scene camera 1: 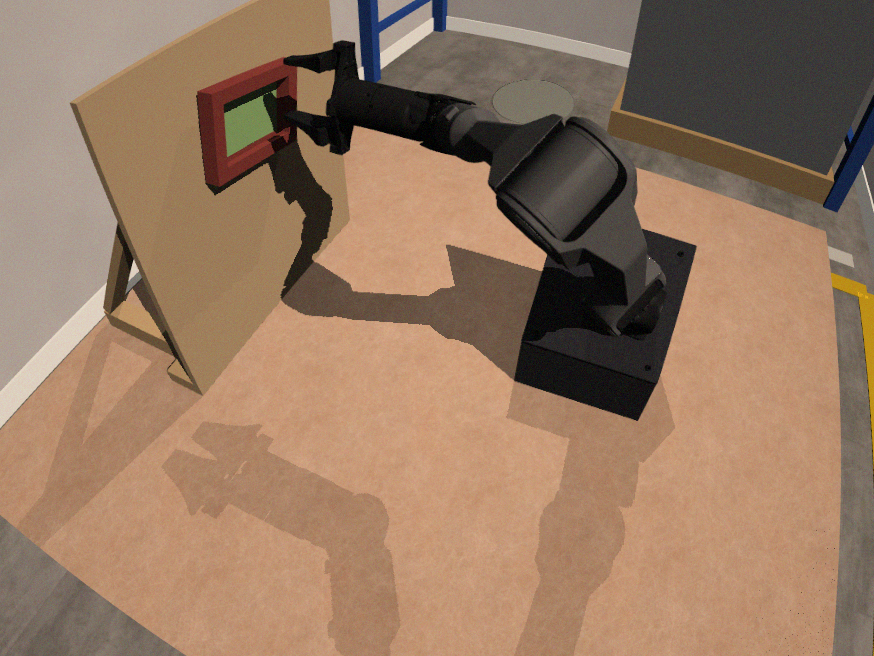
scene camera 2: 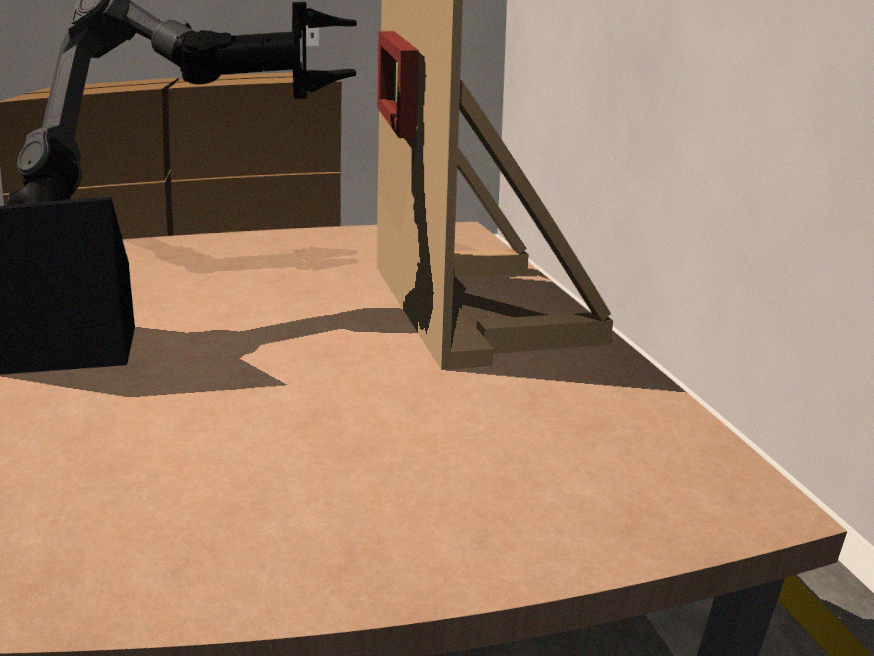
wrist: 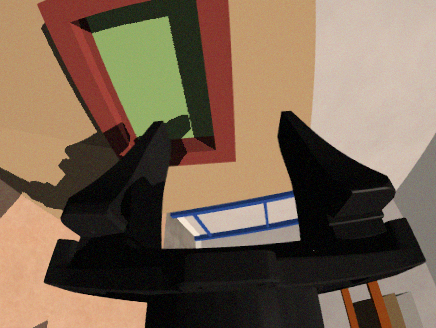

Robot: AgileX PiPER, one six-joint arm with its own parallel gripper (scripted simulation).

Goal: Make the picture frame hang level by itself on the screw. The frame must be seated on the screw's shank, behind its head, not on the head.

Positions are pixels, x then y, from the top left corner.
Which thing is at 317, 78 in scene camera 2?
The gripper.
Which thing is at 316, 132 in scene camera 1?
The gripper.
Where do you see a tan board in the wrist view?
At 273, 56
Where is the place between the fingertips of the gripper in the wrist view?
222, 128
